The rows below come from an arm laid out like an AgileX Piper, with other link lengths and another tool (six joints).
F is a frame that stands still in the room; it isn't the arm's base.
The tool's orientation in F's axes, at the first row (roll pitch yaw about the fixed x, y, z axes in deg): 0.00 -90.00 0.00
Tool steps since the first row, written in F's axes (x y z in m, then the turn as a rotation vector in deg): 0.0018 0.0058 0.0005 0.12 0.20 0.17; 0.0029 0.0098 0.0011 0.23 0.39 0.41; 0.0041 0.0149 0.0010 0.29 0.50 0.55; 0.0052 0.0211 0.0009 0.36 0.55 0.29; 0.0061 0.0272 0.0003 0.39 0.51 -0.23; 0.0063 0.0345 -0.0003 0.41 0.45 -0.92; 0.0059 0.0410 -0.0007 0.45 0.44 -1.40; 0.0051 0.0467 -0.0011 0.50 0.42 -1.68; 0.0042 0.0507 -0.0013 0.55 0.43 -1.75; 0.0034 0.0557 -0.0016 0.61 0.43 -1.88
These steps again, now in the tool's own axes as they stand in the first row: 0.0005 0.0058 -0.0018 0.17 0.20 -0.12; 0.0011 0.0098 -0.0029 0.41 0.39 -0.23; 0.0010 0.0149 -0.0041 0.55 0.50 -0.29; 0.0009 0.0211 -0.0052 0.29 0.55 -0.36; 0.0003 0.0272 -0.0061 -0.23 0.51 -0.39; -0.0003 0.0345 -0.0063 -0.92 0.45 -0.41; -0.0007 0.0410 -0.0059 -1.40 0.44 -0.45; -0.0011 0.0467 -0.0051 -1.68 0.42 -0.50; -0.0013 0.0507 -0.0042 -1.75 0.43 -0.55; -0.0016 0.0557 -0.0034 -1.88 0.43 -0.61
